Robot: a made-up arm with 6 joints.
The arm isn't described. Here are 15 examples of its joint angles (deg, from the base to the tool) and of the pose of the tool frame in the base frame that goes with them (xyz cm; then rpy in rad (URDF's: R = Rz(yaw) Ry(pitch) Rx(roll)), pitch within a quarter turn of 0, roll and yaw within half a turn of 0).
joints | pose
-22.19 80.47 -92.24 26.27 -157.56 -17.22 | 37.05 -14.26 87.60 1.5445 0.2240 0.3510
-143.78 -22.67 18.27 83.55 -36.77 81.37 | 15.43 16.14 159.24 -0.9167 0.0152 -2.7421
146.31 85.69 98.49 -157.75 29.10 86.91 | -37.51 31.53 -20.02 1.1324 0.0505 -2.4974
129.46 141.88 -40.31 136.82 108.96 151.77 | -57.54 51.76 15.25 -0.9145 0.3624 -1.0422
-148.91 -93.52 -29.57 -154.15 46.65 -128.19 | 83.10 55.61 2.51 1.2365 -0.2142 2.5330
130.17 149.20 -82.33 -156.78 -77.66 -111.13 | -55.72 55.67 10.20 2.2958 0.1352 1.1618
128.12 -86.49 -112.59 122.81 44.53 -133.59 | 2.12 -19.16 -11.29 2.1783 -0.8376 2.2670
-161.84 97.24 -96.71 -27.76 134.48 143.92 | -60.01 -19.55 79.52 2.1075 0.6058 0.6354
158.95 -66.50 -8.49 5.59 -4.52 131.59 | 100.21 -45.34 89.08 -0.2660 -0.8038 1.4049
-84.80 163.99 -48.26 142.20 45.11 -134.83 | 16.76 -76.01 -19.02 -2.3229 -1.2964 2.8916
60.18 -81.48 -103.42 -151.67 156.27 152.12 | -11.93 -34.57 20.20 -1.4447 -0.3179 -3.0841
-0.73 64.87 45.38 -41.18 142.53 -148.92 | 76.30 -5.12 34.82 2.9761 -0.3484 2.0325
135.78 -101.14 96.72 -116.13 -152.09 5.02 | 24.89 -36.02 77.31 1.6002 0.5246 0.2805
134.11 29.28 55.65 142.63 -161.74 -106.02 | -40.83 41.64 87.24 0.3673 -0.3912 0.8272
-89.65 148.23 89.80 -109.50 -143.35 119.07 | 12.69 15.51 -4.60 -1.0885 0.8362 -0.1759
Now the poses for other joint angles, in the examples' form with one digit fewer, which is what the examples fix.
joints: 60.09 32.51 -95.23 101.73 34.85 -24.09
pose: -27.9 -21.2 118.2 -0.276 -0.019 -1.137
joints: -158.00 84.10 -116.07 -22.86 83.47 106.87
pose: -34.2 -11.8 107.9 -2.444 0.439 1.803
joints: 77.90 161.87 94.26 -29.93 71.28 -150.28
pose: -6.5 -51.0 8.6 -1.333 -0.737 1.763
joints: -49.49 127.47 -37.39 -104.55 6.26 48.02
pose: 69.2 -82.8 16.3 -0.031 -0.585 0.618
